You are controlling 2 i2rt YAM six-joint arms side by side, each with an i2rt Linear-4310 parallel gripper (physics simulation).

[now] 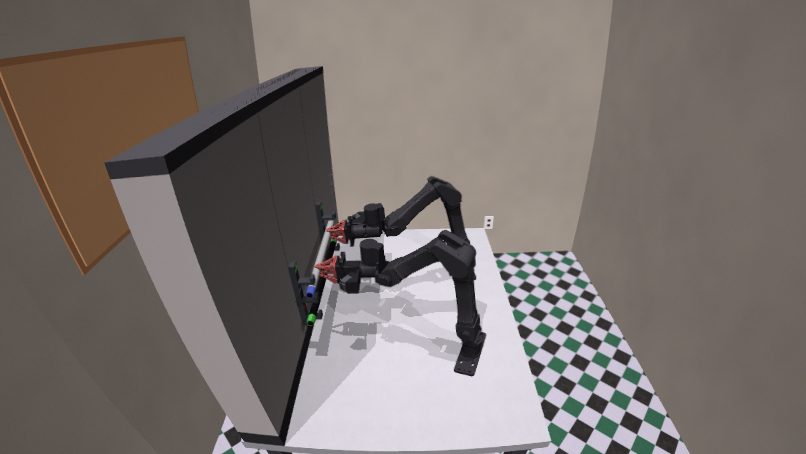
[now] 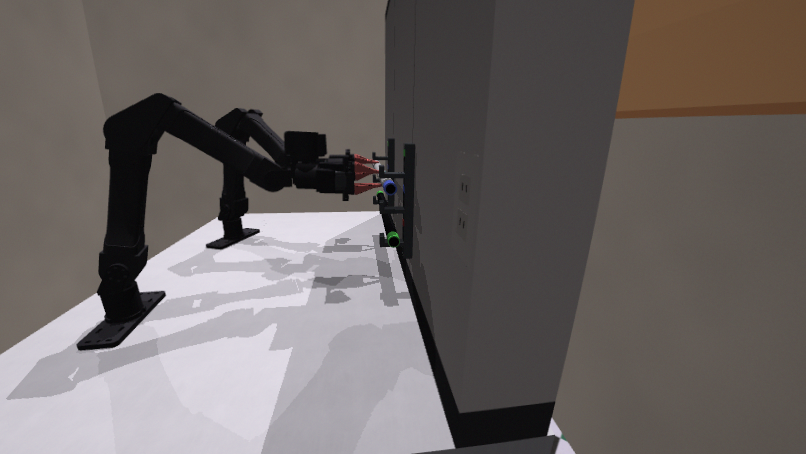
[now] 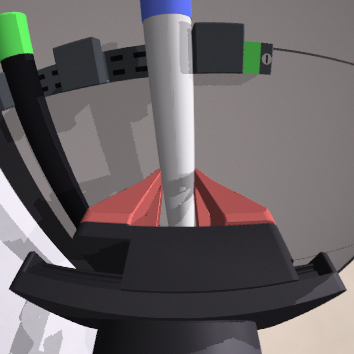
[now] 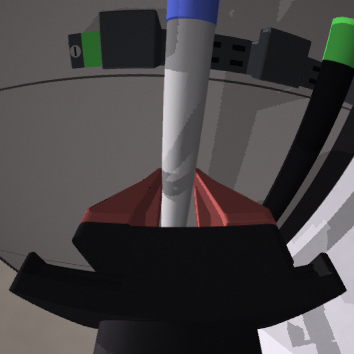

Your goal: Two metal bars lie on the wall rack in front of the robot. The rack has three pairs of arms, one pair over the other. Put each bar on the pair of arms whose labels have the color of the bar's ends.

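Places are measured from the left arm's base along level axes (x ahead, y left, z up), in metres.
Pixels of known places: left gripper, fingertip midpoint: (image 1: 315, 269) (image 3: 177, 175); right gripper, fingertip midpoint: (image 1: 327, 233) (image 4: 177, 174); left arm's base, origin of the base link: (image 1: 470, 352) (image 2: 234, 239); right arm's base, origin of the base link: (image 2: 127, 318).
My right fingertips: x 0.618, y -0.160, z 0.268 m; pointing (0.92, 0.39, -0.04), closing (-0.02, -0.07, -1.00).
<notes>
Ahead of a thing's pixels: the offset from my right fingertips to its middle. Level surfaces: height alone.
A light-grey bar with blue ends @[dx -0.048, dy +0.110, dz +0.001 m] (image 1: 323, 250) (image 3: 175, 100) (image 4: 185, 100) is held level close to the wall rack @[dx +0.047, dy -0.076, dz -0.039 m] (image 2: 410, 219), between the height of the top arms (image 3: 218, 47) (image 4: 131, 40) and the middle arms (image 3: 80, 60) (image 4: 285, 57). Green labels (image 3: 252, 57) (image 4: 91, 49) mark the top pair. My left gripper (image 1: 316, 266) (image 3: 177, 175) and my right gripper (image 1: 329, 230) (image 4: 177, 174) are both shut on this bar. A black bar with green ends @[dx -0.038, dy +0.117, dz -0.112 m] (image 2: 389, 224) (image 3: 37, 110) (image 4: 312, 120) lies on the lowest arms. The middle and lowest labels are mostly hidden.
The rack hangs on a tall dark cabinet wall (image 1: 225, 197) (image 2: 451, 281) that stands along the white table @[dz -0.268 m] (image 1: 394, 406) (image 2: 197, 394). The black bar runs below the held bar. A brown board (image 1: 112, 140) hangs behind the cabinet.
</notes>
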